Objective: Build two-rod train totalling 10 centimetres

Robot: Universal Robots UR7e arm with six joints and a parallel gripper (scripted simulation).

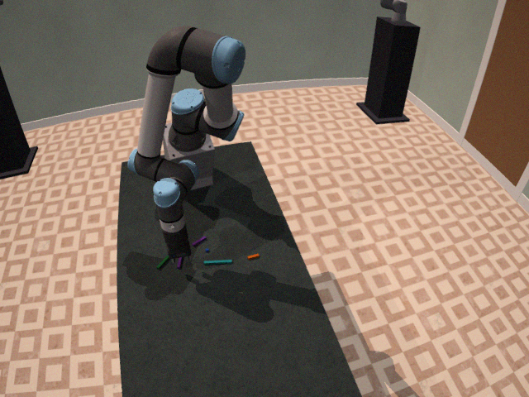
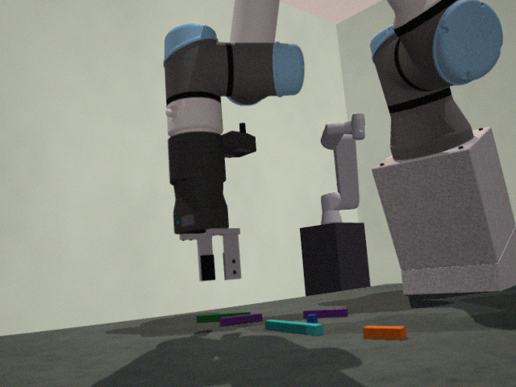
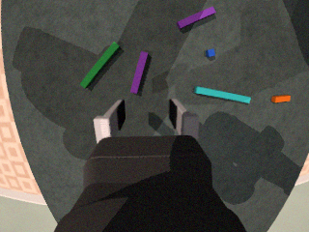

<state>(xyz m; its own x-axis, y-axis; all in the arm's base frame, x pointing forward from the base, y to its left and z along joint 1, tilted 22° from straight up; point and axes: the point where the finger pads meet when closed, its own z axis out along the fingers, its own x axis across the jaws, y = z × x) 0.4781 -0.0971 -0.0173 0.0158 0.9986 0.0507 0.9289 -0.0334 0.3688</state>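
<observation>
My hand is 25 cm to the right of the orange rod and 7 cm above it. The rest, counted from my hand: purple rod (7 cm below, 4 cm behind, 1 cm to the right); small blue rod (10 cm to the left, 7 cm below, 7 cm behind); green rod (7 cm to the right, 7 cm below, 5 cm behind).
</observation>
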